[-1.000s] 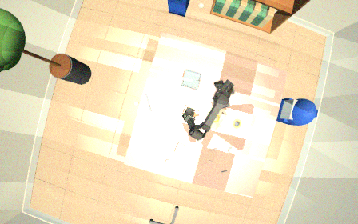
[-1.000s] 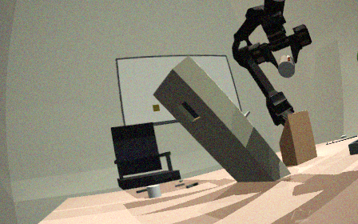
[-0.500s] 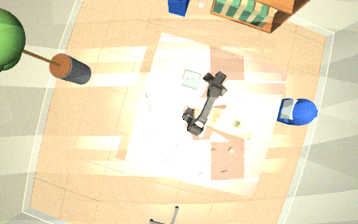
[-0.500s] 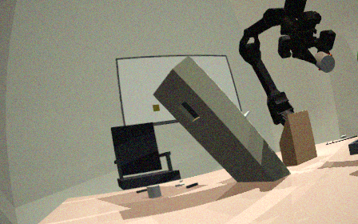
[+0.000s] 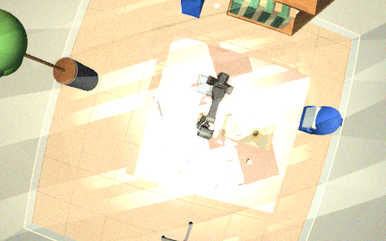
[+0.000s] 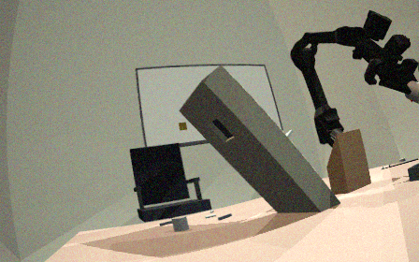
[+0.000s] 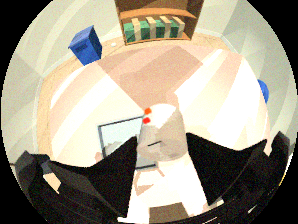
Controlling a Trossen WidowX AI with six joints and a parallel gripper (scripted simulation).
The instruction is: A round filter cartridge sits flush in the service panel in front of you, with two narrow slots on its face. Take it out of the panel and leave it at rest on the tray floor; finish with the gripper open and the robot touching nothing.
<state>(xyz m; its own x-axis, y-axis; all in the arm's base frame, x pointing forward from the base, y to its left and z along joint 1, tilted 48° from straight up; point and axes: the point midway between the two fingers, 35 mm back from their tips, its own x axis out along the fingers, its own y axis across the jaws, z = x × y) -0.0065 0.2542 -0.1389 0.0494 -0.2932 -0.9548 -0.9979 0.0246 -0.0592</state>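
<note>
Now: the tray 8 cm behind my gripper tip, 2 cm to the right of it and 19 cm below it. From my gripper tip the other things lie so: round filter cartridge (right at my gripper tip); then service panel (33 cm ahead, 25 cm to the right, 2 cm below).
</note>
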